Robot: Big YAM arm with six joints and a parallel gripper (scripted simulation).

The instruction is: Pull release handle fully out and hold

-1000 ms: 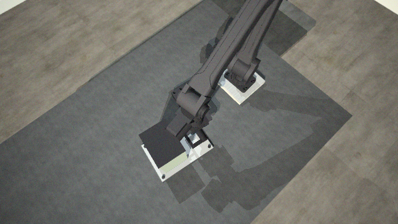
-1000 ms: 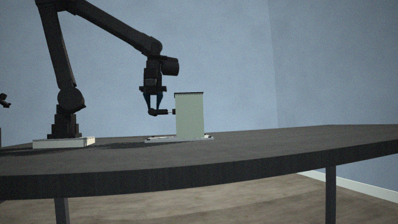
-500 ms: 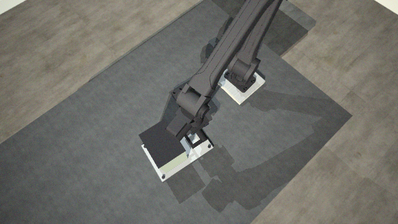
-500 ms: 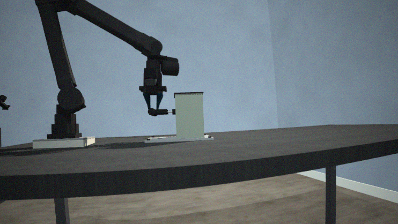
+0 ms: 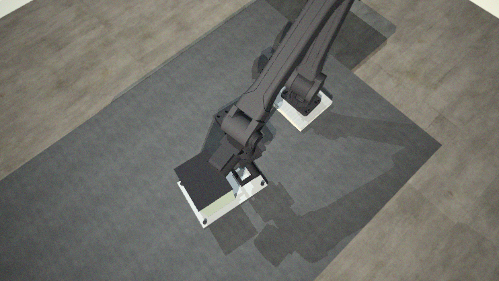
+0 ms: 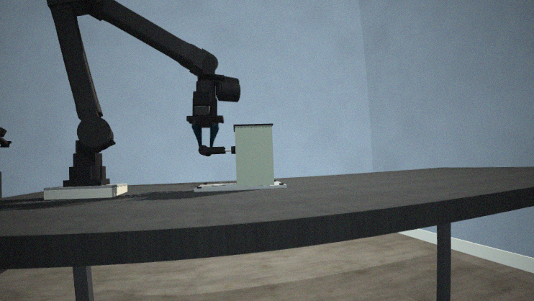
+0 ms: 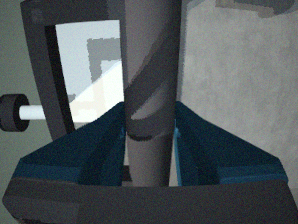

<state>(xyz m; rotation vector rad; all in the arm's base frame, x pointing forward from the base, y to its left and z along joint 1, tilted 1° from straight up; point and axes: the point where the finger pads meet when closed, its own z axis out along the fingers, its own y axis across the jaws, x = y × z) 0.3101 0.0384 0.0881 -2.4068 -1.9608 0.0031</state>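
The release handle is 5 cm ahead of my hand, 1 cm to the right of it and 1 cm below it.
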